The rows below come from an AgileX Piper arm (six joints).
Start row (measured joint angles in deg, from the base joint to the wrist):
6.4 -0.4 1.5 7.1 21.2 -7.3
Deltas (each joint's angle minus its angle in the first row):
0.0 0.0 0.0 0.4 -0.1 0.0
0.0 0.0 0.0 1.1 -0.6 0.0
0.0 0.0 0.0 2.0 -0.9 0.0
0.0 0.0 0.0 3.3 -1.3 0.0
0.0 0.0 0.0 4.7 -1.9 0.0
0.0 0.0 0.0 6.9 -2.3 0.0
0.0 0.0 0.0 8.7 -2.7 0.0
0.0 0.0 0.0 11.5 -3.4 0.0
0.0 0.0 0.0 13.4 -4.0 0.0
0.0 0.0 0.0 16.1 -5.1 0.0
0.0 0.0 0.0 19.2 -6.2 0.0
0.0 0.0 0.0 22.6 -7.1 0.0
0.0 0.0 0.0 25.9 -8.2 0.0
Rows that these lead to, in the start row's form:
6.4 -0.4 1.5 7.5 21.1 -7.3
6.4 -0.4 1.5 8.2 20.6 -7.3
6.4 -0.4 1.5 9.1 20.3 -7.3
6.4 -0.4 1.5 10.4 19.9 -7.3
6.4 -0.4 1.5 11.8 19.3 -7.3
6.4 -0.4 1.5 14.0 18.9 -7.3
6.4 -0.4 1.5 15.8 18.5 -7.3
6.4 -0.4 1.5 18.6 17.8 -7.3
6.4 -0.4 1.5 20.5 17.2 -7.3
6.4 -0.4 1.5 23.2 16.1 -7.3
6.4 -0.4 1.5 26.3 15.0 -7.3
6.4 -0.4 1.5 29.7 14.1 -7.3
6.4 -0.4 1.5 33.0 13.0 -7.3

